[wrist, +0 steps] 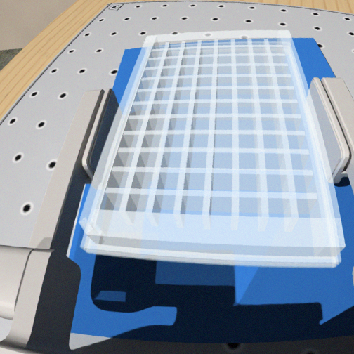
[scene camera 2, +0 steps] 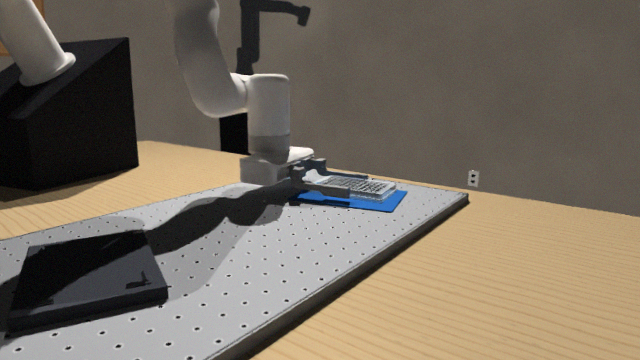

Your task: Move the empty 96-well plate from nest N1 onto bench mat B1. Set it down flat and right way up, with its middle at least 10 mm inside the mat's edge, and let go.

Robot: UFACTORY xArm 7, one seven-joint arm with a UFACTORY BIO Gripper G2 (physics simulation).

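Places are measured from the arm's base along level axes (x ahead, y right, z down), in centimetres.
Pixels of known places: hand, its tool point: [scene camera 2: 346,185]; arm's base, origin of its link: [scene camera 2: 48,70].
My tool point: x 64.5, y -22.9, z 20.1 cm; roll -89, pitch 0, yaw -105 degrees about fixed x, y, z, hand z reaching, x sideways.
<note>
For each thing: its middle in the pictures, then the offset to it from my tool point. Level surfaces: height alone.
- clear 96-well plate, middle of its body: [scene camera 2: 353,187] dz +0.3, dx +1.3, dy -0.3 cm
- blue bench mat, height of its surface: dz +1.4 cm
- dark flat block, middle of its body: [scene camera 2: 90,268] dz +0.9, dx -1.5, dy +41.2 cm
- perforated grey board, height of its surface: dz +1.6 cm
- wooden table, height of its surface: dz +2.9 cm
The clear 96-well plate [scene camera 2: 372,186] [wrist: 210,125] is level and right way up between the fingers. My gripper [scene camera 2: 358,185] [wrist: 215,127] is shut on its two long sides. The plate is over the blue bench mat [scene camera 2: 395,202] [wrist: 316,57]. Blue mat shows around its sides and in front of its near end in the wrist view. Whether its underside touches the mat or hangs slightly above it, I cannot tell. Dark finger and gripper shadows fall on the mat's near part.
A dark flat block [scene camera 2: 85,275] with small raised corner pieces sits at the left on the perforated grey board [scene camera 2: 280,260] [wrist: 30,185]; whether it is nest N1, I cannot tell. The wooden table [scene camera 2: 500,280] surrounds the board. A large black pedestal [scene camera 2: 80,125] stands behind left.
</note>
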